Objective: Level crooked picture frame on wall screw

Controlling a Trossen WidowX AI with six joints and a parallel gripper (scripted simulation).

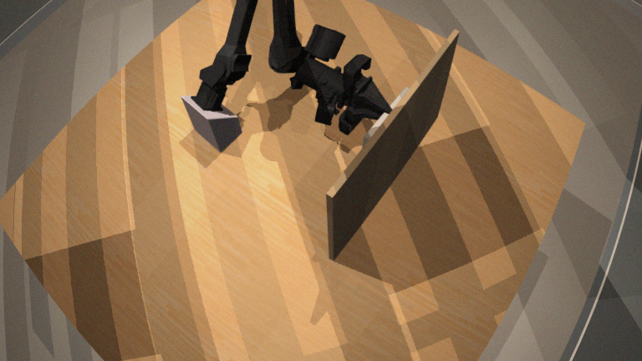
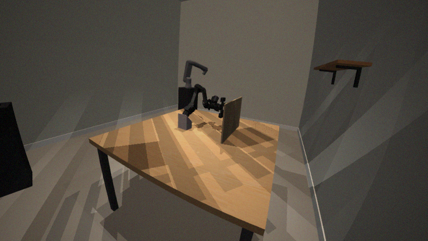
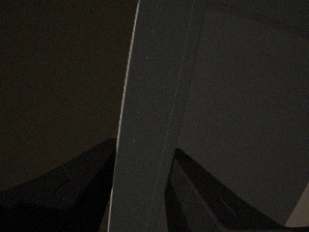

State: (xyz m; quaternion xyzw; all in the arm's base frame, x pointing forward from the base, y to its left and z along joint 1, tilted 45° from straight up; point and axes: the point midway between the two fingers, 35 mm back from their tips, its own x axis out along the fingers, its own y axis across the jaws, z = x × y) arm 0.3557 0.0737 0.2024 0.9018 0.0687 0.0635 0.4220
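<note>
The picture frame is 50 mm below my gripper tip and 10 mm ahead of it. Round my gripper tip: wall panel 70 mm below, 20 mm ahead.
</note>
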